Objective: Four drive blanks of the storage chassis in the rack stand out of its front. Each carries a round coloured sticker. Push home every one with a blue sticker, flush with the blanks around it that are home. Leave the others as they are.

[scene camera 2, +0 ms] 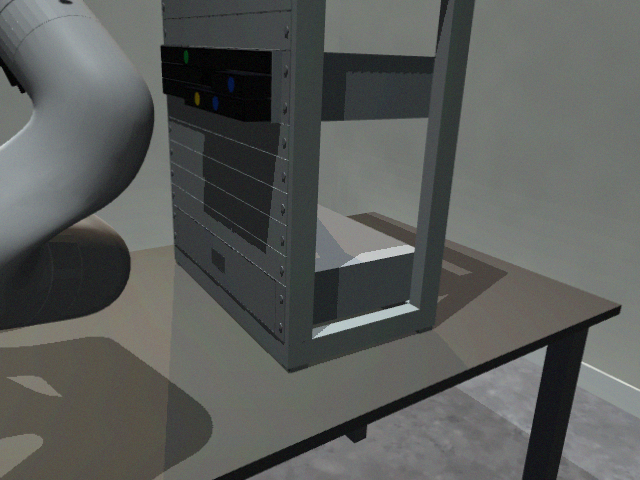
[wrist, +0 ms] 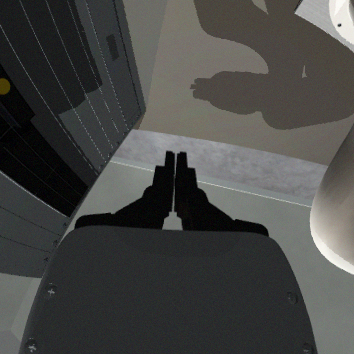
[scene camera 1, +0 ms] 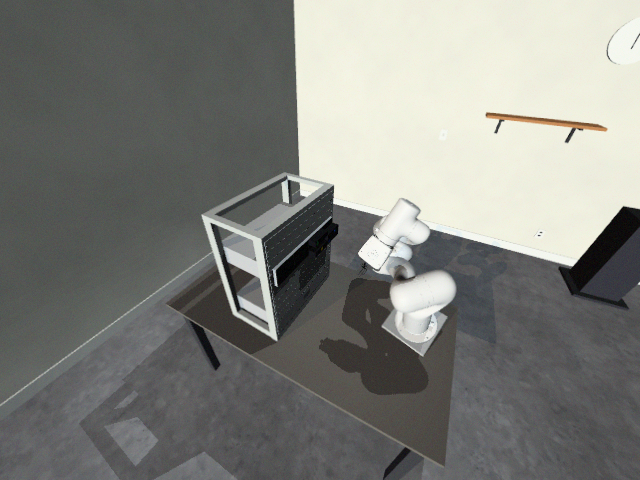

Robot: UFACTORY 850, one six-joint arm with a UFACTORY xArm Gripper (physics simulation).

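Observation:
The black storage chassis [scene camera 1: 292, 266] [scene camera 2: 222, 60] [wrist: 52, 182] sits in the grey rack [scene camera 1: 266, 289] [scene camera 2: 306, 206]. In scene camera 2 its front shows a green sticker [scene camera 2: 186, 56] at the upper left, a blue sticker [scene camera 2: 231, 84] at the right, and a yellow sticker [scene camera 2: 196, 98] beside a second blue sticker [scene camera 2: 215, 102] below. Blanks at the blue and yellow stickers stand out; how far the green one does is hard to tell. The yellow sticker [wrist: 4, 86] also shows at the wrist view's left edge. My gripper [scene camera 1: 363, 268] [wrist: 174, 165] is shut and empty, in front of the rack and apart from it.
Grey panels [scene camera 2: 232, 155] [wrist: 75, 65] fill the rack front below the chassis. The rack and the arm's base [scene camera 1: 416, 330] stand on the brown table [scene camera 1: 310, 361] [scene camera 2: 248, 408]. The arm's white link [scene camera 2: 87, 129] fills the left of scene camera 2.

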